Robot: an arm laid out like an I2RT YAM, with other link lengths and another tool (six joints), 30 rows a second.
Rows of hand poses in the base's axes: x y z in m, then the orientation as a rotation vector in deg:
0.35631, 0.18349, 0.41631, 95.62, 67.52, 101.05
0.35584, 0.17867, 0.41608, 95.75, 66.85, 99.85
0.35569, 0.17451, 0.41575, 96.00, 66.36, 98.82
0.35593, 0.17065, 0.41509, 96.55, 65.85, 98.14
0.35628, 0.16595, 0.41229, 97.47, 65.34, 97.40
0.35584, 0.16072, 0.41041, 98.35, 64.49, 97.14
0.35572, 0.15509, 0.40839, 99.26, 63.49, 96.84
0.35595, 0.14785, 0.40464, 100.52, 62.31, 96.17
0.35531, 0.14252, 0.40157, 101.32, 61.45, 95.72
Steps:
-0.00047, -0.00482, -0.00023, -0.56, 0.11, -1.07
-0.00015, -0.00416, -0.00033, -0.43, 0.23, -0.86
0.00024, -0.00386, -0.00066, -0.04, 0.36, -0.68
0.00035, -0.00470, -0.00280, 0.11, 0.62, -0.70
-0.00044, -0.00523, -0.00188, 0.48, 0.38, -0.68
-0.00012, -0.00563, -0.00202, 0.51, 0.37, -0.79
0.00023, -0.00724, -0.00375, 0.51, 0.64, -1.08
-0.00064, -0.00533, -0.00307, 0.34, 0.38, -0.77

